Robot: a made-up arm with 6 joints.
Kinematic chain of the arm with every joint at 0, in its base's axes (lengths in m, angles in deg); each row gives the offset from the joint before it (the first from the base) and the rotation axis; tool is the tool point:
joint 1: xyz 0 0 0.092 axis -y
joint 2: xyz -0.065 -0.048 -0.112 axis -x
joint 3: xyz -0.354 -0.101 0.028 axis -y
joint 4: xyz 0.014 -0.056 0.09 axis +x
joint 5: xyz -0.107 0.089 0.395 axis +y
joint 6: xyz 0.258 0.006 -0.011 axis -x
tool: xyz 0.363 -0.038 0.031
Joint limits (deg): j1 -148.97..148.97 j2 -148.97..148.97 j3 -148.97..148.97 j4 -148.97..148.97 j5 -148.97..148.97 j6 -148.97..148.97
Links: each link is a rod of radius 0.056 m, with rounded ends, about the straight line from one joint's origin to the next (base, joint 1, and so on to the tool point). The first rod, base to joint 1, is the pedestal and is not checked.
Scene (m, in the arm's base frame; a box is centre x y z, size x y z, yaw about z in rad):
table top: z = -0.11
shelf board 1: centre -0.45 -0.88 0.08 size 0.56 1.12 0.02 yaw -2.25
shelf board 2: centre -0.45 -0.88 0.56 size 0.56 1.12 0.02 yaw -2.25
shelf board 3: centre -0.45 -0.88 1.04 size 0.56 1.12 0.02 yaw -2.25
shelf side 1: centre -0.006 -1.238 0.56 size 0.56 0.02 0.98 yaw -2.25
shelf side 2: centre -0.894 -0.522 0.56 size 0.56 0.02 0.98 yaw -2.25
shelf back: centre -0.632 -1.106 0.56 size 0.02 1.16 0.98 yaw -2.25
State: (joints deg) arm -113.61 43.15 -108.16 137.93 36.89 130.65
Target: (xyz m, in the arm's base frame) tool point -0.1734 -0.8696 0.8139
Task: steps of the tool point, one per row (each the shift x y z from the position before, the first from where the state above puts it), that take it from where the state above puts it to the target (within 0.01 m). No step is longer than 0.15 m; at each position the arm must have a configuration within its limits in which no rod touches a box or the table.
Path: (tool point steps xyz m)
1: -0.0297 -0.0853 0.1041
2: -0.0307 -0.0835 0.0856
3: -0.0316 -0.0849 0.0613
4: -0.0328 -0.0871 0.0329

